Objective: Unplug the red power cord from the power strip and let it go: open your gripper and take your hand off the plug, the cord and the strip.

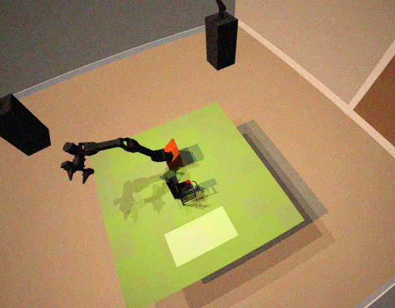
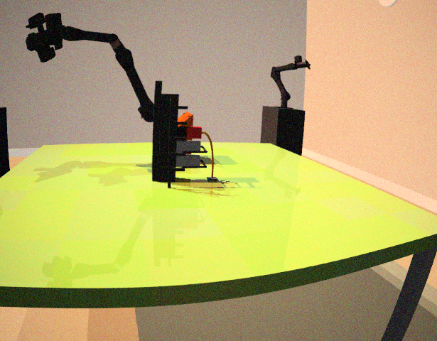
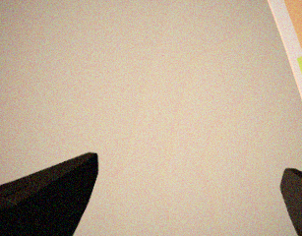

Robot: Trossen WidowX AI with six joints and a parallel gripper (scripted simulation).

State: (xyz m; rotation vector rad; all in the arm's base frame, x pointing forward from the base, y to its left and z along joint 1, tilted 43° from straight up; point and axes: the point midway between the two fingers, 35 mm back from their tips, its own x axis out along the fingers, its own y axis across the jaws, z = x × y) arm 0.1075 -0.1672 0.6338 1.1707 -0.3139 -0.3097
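My gripper tip is now 18 cm short of the red plug, 55 cm to the right of it and 32 cm above it.
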